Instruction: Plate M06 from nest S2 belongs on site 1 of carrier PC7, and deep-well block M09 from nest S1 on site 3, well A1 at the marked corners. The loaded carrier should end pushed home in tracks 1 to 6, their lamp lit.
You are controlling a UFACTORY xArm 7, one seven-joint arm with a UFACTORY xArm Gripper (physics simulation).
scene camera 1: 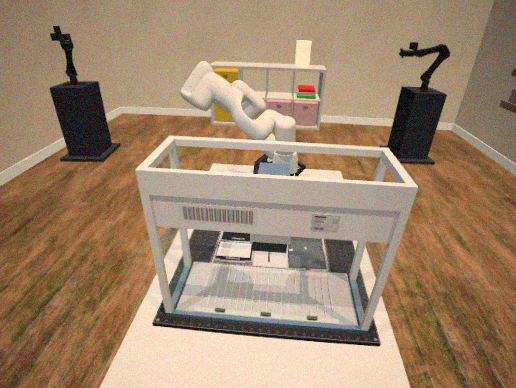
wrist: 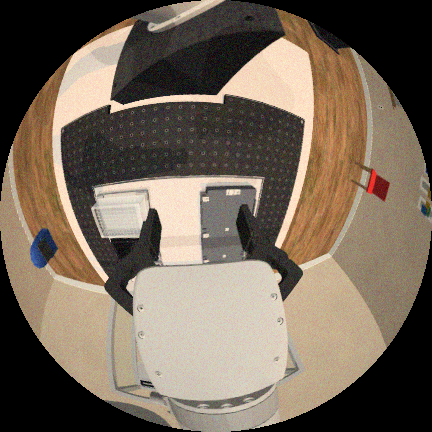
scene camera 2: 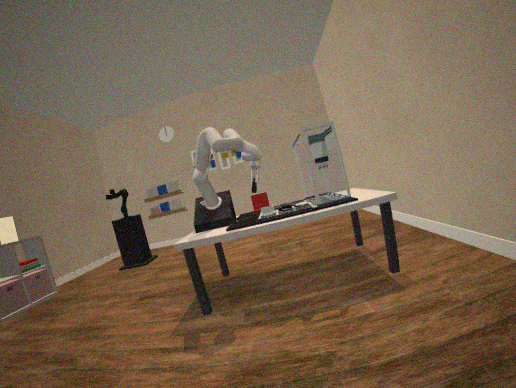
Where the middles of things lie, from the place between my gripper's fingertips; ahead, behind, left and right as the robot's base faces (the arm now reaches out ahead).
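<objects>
Counting from my hand, I find the grey carrier (wrist: 219,205) 15 cm below, 19 cm ahead and 7 cm to the left. The clear well plate (wrist: 117,216) is 13 cm below my hand, and it sits 17 cm to the right of the hand and 6 cm ahead of it.
</objects>
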